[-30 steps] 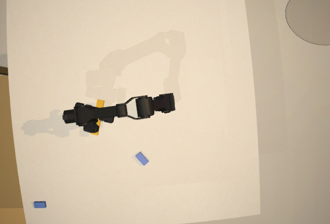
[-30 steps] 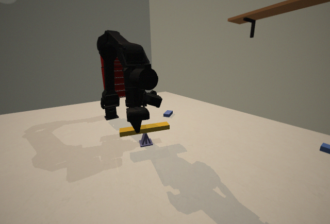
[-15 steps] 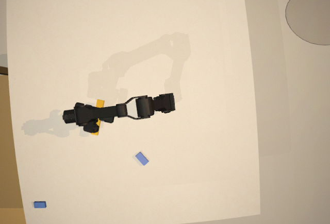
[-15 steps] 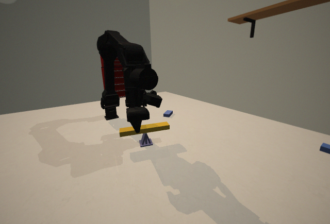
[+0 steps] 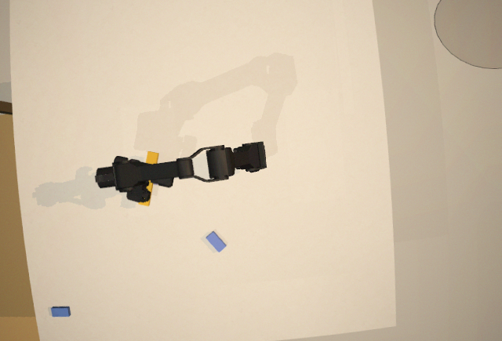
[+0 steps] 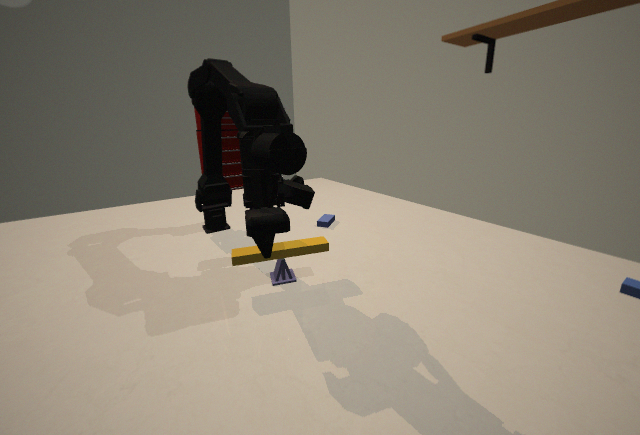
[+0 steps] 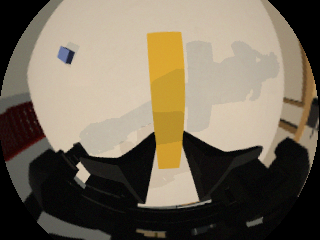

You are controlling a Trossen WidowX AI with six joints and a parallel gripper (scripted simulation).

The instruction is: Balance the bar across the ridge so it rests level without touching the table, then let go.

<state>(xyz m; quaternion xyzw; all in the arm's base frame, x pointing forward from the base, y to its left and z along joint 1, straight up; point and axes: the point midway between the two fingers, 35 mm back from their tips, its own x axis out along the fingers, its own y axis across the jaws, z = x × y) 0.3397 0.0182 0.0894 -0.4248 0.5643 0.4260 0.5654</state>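
Now: gripper tip 10 mm short of the yellow bar and 30 mm to the right of it. From my gripper tip the other things lie so: purple ridge 10 mm ahead, 30 mm to the left, 30 mm below.
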